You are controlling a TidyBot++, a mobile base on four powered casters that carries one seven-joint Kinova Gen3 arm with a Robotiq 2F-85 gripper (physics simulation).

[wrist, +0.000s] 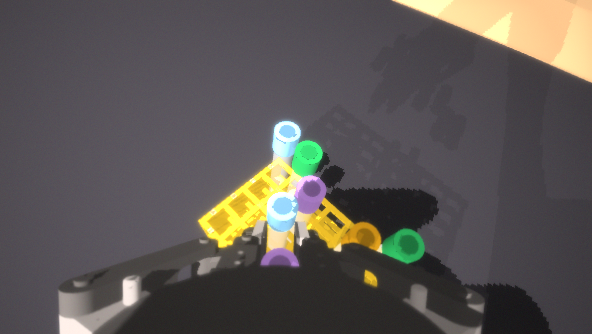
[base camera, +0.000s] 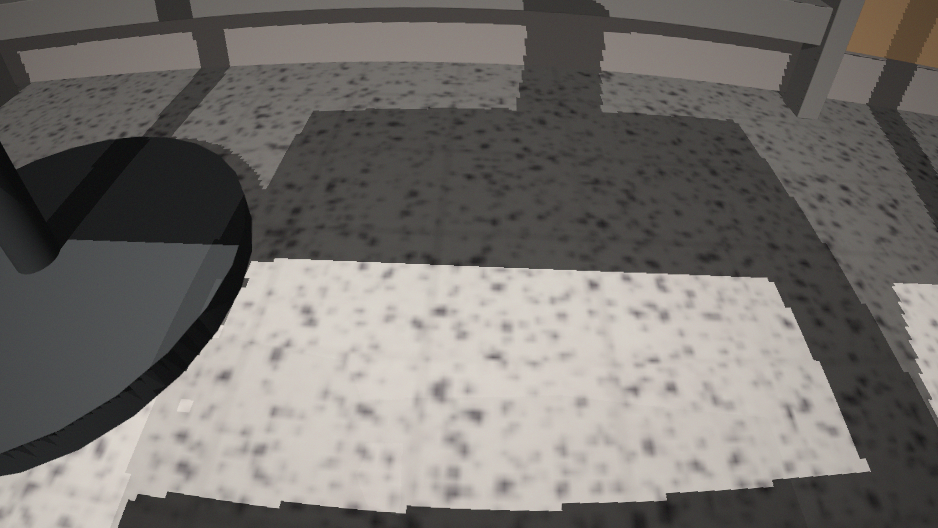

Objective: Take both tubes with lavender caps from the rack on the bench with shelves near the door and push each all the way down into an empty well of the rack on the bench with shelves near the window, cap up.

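Places are measured from the arm's base along level axes (x down, y back, z left), in millimetres.
Where they show: gripper, fingertip midpoint: [wrist: 280, 235].
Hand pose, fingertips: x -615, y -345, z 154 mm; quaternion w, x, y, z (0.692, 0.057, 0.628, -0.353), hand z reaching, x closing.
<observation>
After its pixels a point has its place.
My gripper [wrist: 280, 235] @(z 154, x -615, y -345 mm) is shut on a tube with a lavender cap [wrist: 280, 259] @(z 146, x -649, y -324 mm), cap towards the camera; its lower end is hidden. A yellow rack [wrist: 260, 189] @(z 198, x -551, y -394 mm) is below the fingers in the wrist view, with several wells without tubes on its left side. Another lavender-capped tube [wrist: 310, 192] @(z 148, x -637, y -371 mm) stands in the rack, just right of and beyond the fingers. The frames do not tell which bench this is. Neither the rack nor the gripper shows in the base view.
A light-blue-capped tube [wrist: 282, 211] @(z 158, x -637, y -352 mm) stands close ahead of the fingers; another [wrist: 286, 137] @(z 181, x -636, y -402 mm) and a green-capped one [wrist: 307, 156] @(z 161, x -637, y -395 mm) are farther off. Orange-capped [wrist: 364, 237] @(z 108, x -637, y -360 mm) and green-capped [wrist: 404, 245] @(z 85, x -636, y -367 mm) tubes are at right. A dark round disc [base camera: 124, 314] @(z 279, x 367, y -378 mm) with a post is left of the base.
</observation>
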